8 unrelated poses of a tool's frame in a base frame.
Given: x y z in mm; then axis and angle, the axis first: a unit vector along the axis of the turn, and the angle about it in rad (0 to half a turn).
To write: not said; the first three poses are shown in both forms.
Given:
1: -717 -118 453 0.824 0.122 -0.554 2.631
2: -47 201 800 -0.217 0.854 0.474 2.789
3: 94 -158 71 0.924 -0.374 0.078 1.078
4: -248 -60 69 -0.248 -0.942 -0.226 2.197
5: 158 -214 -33 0.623 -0.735 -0.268 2.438
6: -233 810 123 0.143 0.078 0.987 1.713
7: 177 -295 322 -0.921 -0.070 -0.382 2.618
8: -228 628 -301 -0.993 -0.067 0.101 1.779
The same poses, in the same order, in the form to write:
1: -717 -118 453 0.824 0.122 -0.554 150.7
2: -47 201 800 -0.217 0.854 0.474 159.8
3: 94 -158 71 0.924 -0.374 0.078 61.8
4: -248 -60 69 -0.248 -0.942 -0.226 125.9
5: 158 -214 -33 0.623 -0.735 -0.268 139.7
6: -233 810 123 0.143 0.078 0.987 98.1
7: 177 -295 322 -0.921 -0.070 -0.382 150.0
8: -228 628 -301 -0.993 -0.067 0.101 101.9
